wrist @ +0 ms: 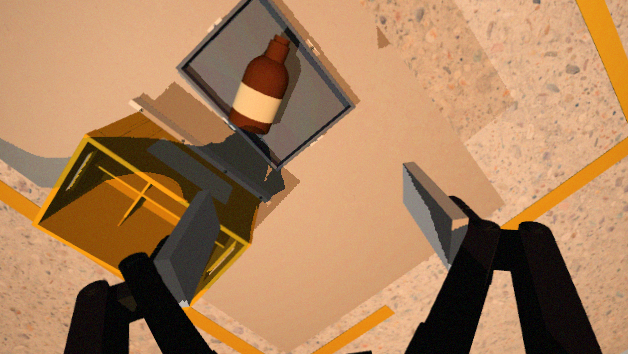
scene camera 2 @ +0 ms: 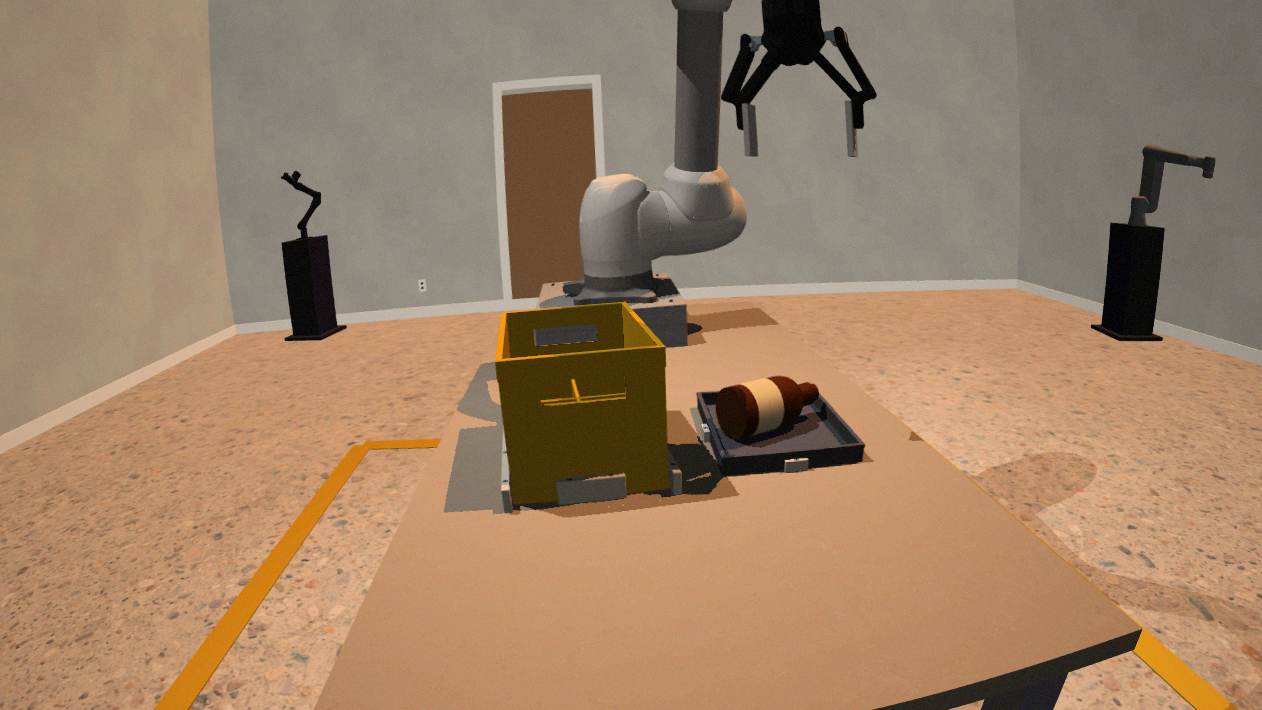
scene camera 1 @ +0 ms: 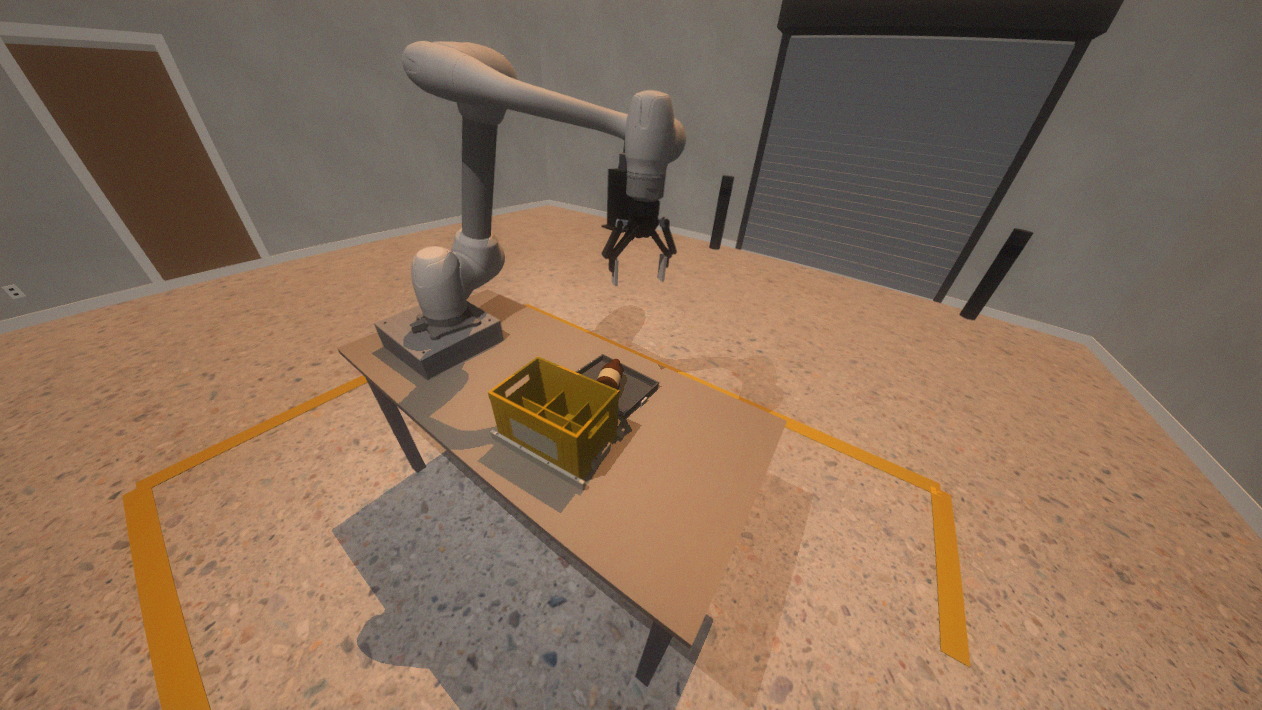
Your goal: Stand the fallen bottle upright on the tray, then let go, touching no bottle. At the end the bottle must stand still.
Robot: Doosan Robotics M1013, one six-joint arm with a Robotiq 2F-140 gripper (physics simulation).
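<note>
A brown bottle with a cream label lies on its side on the dark tray. In scene camera 2 its neck points right and away from the camera, and its base is near the tray's left side. The tray is a shallow square with a raised rim, flat on the table. My gripper is open and empty, pointing down, high above the table and well above the bottle. In the wrist view the bottle is beyond the fingertips, toward the top.
A tall yellow crate with inner dividers stands beside the tray, between low metal brackets on the table. The arm's base stands at the table's far end.
</note>
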